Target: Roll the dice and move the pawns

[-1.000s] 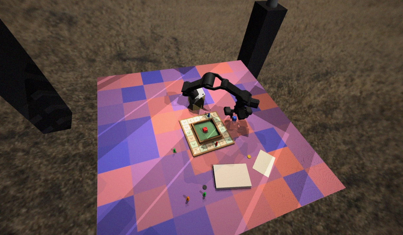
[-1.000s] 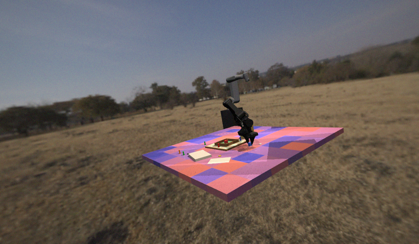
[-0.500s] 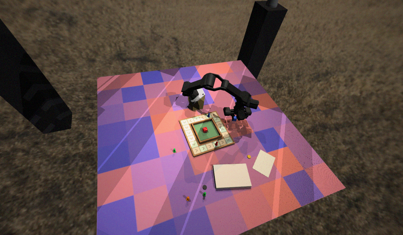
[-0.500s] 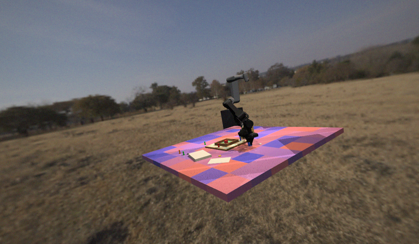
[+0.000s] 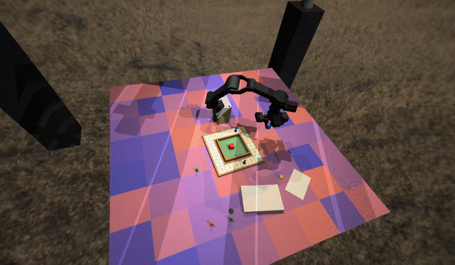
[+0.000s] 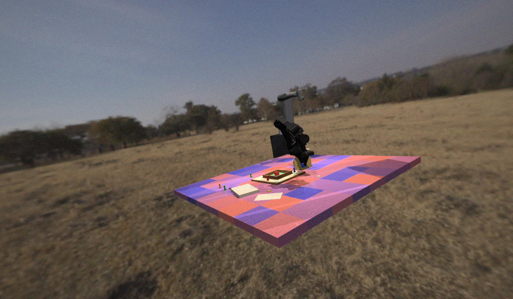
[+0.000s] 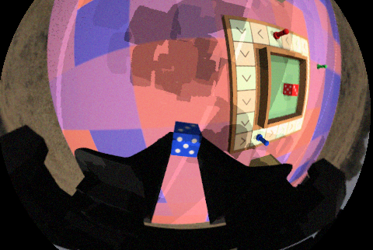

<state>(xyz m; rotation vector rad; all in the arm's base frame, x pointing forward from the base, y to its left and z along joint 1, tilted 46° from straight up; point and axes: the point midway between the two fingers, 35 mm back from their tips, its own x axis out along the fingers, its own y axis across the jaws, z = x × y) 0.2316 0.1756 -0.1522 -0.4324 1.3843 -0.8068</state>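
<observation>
Right now the red pawn is 150 mm ahead of my gripper tip, 210 mm to the right of it and 60 mm below it. Round my gripper tip: blue pawn: 80 mm behind, 170 mm to the right, 60 mm below; then thin white card: 350 mm ahead, 30 mm to the left, 90 mm below; then yellow disc: 290 mm ahead, 40 mm to the right, 90 mm below.
</observation>
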